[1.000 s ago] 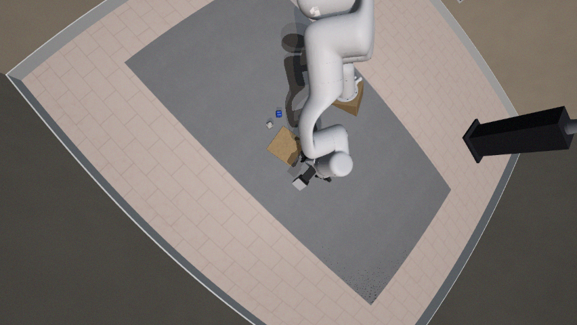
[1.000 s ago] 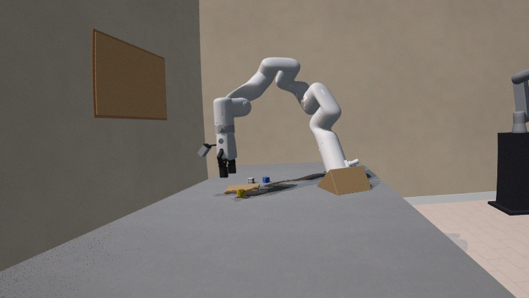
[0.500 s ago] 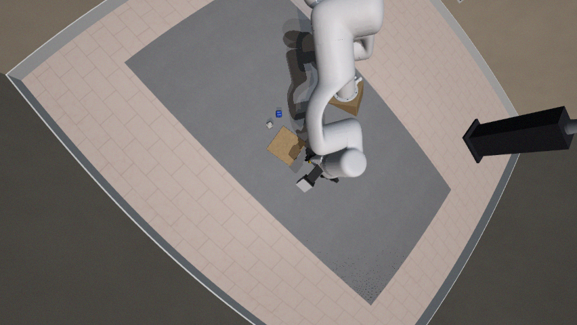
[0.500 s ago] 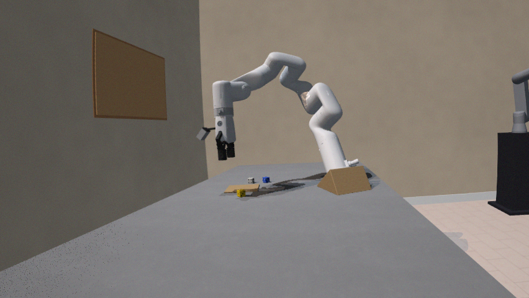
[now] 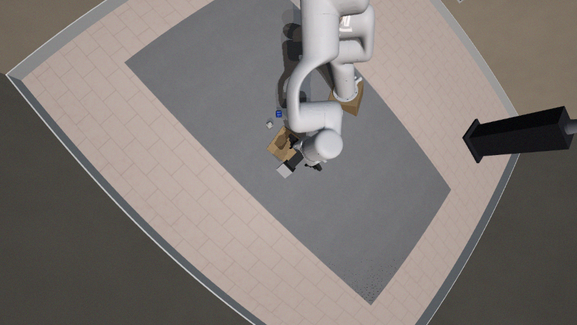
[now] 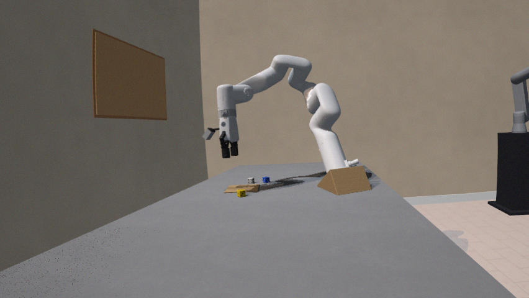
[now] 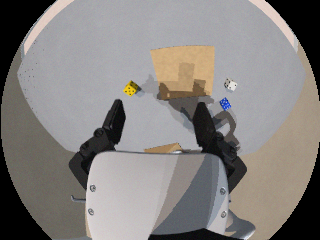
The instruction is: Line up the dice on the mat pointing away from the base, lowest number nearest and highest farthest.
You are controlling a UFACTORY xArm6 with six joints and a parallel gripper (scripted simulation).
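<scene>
Right now my hand is 10 mm past the white die, 180 mm to the left of it and 140 mm above it. Also, from my hand: yellow die (60 mm behind, 70 mm to the left, 140 mm below); blue die (90 mm behind, 200 mm to the right, 140 mm below); tan mat (20 mm behind, 60 mm to the right, 160 mm below).
</scene>
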